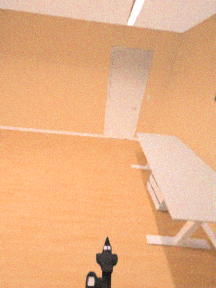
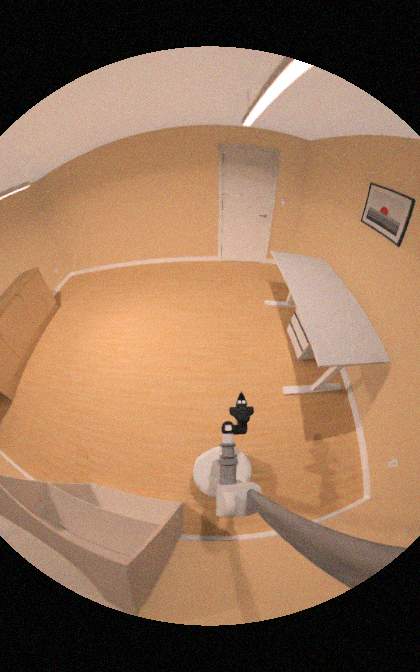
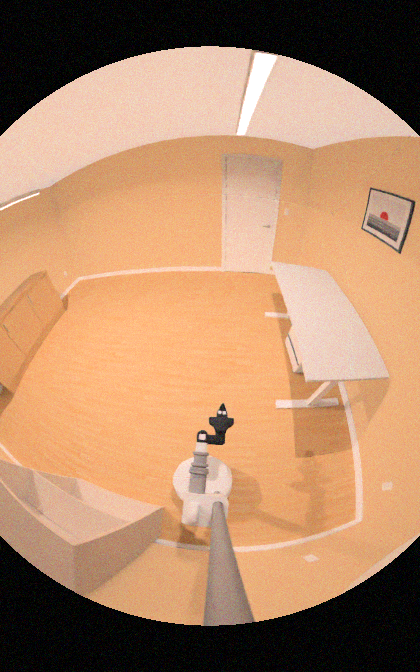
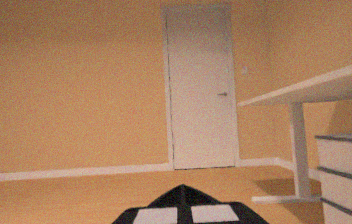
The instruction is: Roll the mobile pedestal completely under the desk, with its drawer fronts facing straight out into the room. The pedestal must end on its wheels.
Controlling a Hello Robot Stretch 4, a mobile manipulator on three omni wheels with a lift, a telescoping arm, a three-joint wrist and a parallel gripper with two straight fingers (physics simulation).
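The white pedestal (image 1: 156, 193) (image 2: 298, 334) (image 3: 293, 353) (image 4: 338, 154) stands upright at the desk (image 1: 182, 172) (image 2: 335, 315) (image 3: 335, 330) (image 4: 305, 91), between its two leg frames. Its drawer fronts with dark gaps face left, toward the open room. The desk top hides its upper rear part; the fronts show beside the desk's front edge, and I cannot tell whether they stick out past it. Its wheels cannot be made out. My gripper (image 1: 107, 243) (image 2: 241, 398) (image 3: 222, 409) (image 4: 183, 202) is shut and empty, left of the desk's near end and apart from desk and pedestal.
The near desk foot (image 1: 175, 242) (image 2: 310, 389) (image 3: 306, 403) reaches into the room. A wooden cabinet (image 2: 25, 320) (image 3: 30, 325) stands along the left wall. A large open-topped grey-beige furniture piece (image 2: 155, 545) (image 3: 117, 545) is at the lower left. A closed door (image 1: 127, 95) (image 4: 202, 95) is in the far wall.
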